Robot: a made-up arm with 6 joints.
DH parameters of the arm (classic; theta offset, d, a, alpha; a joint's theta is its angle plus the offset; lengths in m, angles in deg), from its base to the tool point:
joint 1: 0 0.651 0.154 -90
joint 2: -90 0 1.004 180
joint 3: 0 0 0.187 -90
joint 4: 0 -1.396 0 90
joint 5: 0 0 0 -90
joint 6: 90 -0.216 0 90
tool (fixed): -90 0 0 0
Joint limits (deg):
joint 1: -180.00..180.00
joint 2: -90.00..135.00
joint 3: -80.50..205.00
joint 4: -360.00..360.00
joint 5: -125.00..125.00
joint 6: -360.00..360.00
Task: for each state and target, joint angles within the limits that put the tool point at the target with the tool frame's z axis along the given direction. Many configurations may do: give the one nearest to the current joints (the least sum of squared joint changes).
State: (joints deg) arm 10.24 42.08 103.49 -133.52 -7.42 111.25
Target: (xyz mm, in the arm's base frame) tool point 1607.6 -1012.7 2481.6 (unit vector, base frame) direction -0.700 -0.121 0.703
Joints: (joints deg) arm -30.35 59.68 112.39 -143.60 28.82 118.56
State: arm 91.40 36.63 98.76 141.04 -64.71 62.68
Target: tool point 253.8 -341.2 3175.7 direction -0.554 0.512 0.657
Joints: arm 112.97 -8.15 87.28 132.13 -38.86 20.22
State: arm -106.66 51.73 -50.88 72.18 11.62 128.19
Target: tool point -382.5 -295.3 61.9 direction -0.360 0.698 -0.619
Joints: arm -157.49 13.07 -78.78 112.05 39.15 167.60
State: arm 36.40 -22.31 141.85 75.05 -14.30 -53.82
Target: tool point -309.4 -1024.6 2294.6 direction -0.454 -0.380 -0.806
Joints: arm 73.01 14.58 163.53 74.14 -0.94 -55.28
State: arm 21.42 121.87 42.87 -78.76 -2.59 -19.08
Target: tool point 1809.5 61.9 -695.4 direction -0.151 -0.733 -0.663
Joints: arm -2.42 85.21 13.30 -84.91 -39.97 -22.59
